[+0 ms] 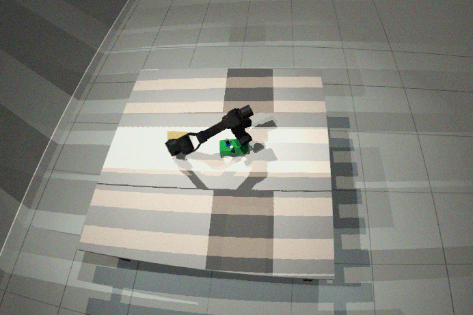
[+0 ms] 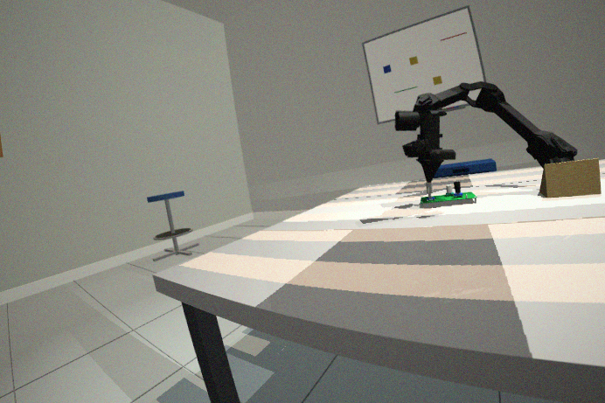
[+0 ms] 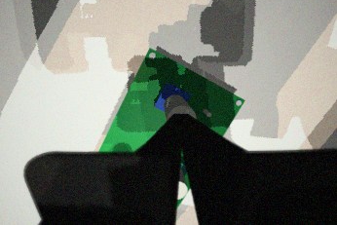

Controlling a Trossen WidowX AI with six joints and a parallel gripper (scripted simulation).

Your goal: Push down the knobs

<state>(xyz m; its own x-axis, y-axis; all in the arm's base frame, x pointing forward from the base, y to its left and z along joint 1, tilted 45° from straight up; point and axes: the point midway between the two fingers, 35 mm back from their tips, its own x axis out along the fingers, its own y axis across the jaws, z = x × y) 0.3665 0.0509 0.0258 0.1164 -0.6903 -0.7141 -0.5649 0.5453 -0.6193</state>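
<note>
The black knob lies 80 mm behind my gripper tip, 10 mm to the right of it and 20 mm below it. The rest, counted from my gripper tip: grey knob: 10 mm below.
</note>
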